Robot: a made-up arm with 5 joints. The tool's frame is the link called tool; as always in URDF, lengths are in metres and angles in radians. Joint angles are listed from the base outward. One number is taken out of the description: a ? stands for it. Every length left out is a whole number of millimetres.
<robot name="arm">
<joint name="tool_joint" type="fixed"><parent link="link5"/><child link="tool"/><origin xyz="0 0 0" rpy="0 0 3.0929"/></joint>
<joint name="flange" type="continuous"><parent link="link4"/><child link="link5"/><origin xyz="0.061 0 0" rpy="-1.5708 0 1.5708"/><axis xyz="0 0 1"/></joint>
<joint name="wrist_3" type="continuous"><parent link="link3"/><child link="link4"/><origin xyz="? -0.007 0"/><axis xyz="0 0 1"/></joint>
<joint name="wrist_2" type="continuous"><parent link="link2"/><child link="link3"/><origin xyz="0.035 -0.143 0"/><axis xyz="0 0 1"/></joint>
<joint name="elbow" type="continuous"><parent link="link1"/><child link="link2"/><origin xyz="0.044 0.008 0" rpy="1.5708 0 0"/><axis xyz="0 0 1"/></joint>
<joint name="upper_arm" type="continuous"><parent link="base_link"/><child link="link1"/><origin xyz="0.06 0 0.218" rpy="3.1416 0 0"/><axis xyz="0 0 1"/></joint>
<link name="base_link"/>
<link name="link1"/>
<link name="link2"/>
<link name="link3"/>
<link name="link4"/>
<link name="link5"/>
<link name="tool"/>
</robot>
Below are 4 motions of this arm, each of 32 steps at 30 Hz.
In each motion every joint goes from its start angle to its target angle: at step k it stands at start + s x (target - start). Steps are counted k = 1, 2, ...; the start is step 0. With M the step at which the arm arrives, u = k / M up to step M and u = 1 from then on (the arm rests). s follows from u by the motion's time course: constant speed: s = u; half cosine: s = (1 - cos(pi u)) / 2; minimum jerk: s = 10 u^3 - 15 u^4 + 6 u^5.
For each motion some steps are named. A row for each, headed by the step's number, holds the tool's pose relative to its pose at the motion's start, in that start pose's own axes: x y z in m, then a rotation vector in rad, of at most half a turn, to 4 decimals.
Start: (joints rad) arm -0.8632 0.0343 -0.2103 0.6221 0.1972
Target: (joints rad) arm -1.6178 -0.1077 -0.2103 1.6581 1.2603
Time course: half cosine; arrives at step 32
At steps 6, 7, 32:
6: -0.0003 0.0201 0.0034 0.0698 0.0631 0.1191
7: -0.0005 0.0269 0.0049 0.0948 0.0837 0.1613
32: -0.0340 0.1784 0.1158 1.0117 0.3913 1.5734

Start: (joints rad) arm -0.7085 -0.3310 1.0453 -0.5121 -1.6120
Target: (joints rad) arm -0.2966 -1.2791 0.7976 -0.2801 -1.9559
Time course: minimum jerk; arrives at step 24
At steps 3, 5, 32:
3: 0.0012 0.0035 0.0006 0.0160 -0.0050 -0.0068
5: 0.0049 0.0140 0.0031 0.0645 -0.0198 -0.0267
32: 0.0325 0.1601 0.1611 1.0250 -0.1518 -0.1945

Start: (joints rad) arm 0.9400 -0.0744 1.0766 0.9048 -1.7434
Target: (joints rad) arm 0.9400 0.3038 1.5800 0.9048 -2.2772
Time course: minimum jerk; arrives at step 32
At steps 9, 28, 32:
9: 0.0031 -0.0136 -0.0156 -0.1186 -0.0314 -0.0742
28: 0.0274 -0.1219 -0.0536 -0.7763 -0.4080 -0.4916
32: 0.0279 -0.1241 -0.0533 -0.7874 -0.4182 -0.4985

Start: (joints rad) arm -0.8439 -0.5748 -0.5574 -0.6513 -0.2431
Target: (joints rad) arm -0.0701 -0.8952 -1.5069 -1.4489 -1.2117
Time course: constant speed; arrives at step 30
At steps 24, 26, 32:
24: 0.1964 0.1823 0.0639 1.4614 -0.8623 -0.2285
26: 0.1988 0.1996 0.0818 1.6342 -0.8491 -0.2469
32: 0.1971 0.2297 0.1206 1.9867 -0.7758 -0.2791

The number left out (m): 0.181
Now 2 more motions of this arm.
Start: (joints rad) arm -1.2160 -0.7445 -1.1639 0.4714 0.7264
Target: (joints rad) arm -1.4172 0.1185 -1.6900 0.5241 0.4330
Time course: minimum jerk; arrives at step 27
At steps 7, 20, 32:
7: -0.0173 0.0120 -0.0112 0.0300 0.0327 -0.0559
20: -0.1274 0.1245 -0.0432 0.2270 0.2677 -0.4283
32: -0.1409 0.1441 -0.0409 0.2551 0.3042 -0.4812

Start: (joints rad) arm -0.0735 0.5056 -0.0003 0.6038 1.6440
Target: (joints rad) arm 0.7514 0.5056 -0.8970 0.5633 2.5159
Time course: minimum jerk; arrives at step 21
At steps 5, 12, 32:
5: -0.0262 -0.0147 0.0103 -0.0830 0.0419 0.0136
12: -0.1879 -0.0419 0.1155 -0.4430 0.5156 0.1455
32: -0.2683 -0.0038 0.2196 -0.4813 0.9966 0.2704

